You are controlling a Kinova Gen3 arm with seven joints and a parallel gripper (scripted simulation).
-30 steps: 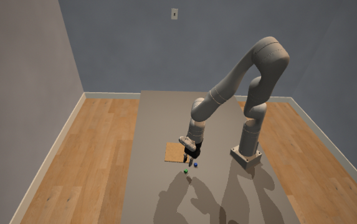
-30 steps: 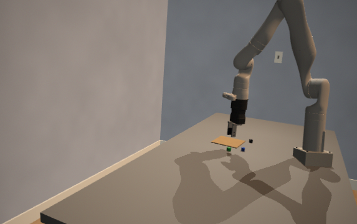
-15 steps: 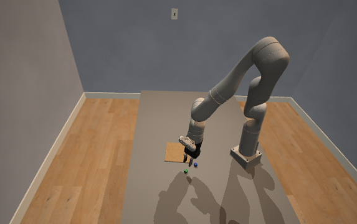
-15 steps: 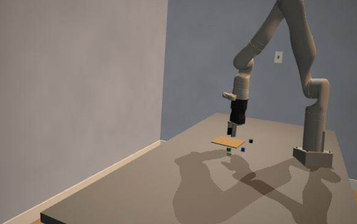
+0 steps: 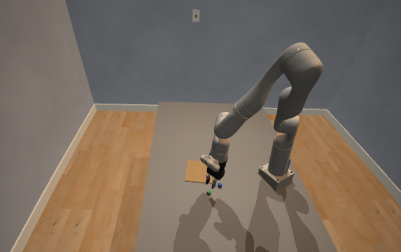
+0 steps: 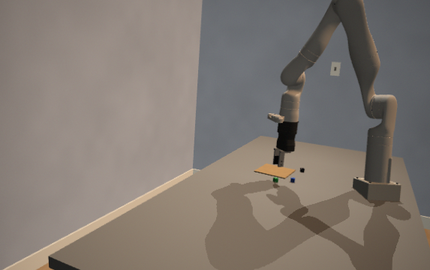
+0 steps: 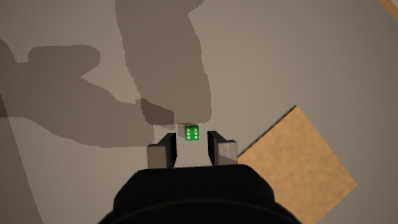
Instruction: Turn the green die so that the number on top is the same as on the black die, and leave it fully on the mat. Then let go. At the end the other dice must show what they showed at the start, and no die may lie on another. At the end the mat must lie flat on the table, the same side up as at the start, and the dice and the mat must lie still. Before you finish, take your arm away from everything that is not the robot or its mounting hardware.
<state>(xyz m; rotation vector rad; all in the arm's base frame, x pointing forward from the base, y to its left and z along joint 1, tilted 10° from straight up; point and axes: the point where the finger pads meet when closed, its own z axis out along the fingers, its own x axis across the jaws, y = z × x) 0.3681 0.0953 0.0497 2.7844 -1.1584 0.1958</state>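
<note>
The green die is 8 cm below my hand. Round my hand: blue die (6 cm behind, 4 cm to the right, 8 cm below); black die (7 cm behind, 20 cm to the right, 8 cm below); tan mat (4 cm ahead, 13 cm to the right, 8 cm below).
</note>
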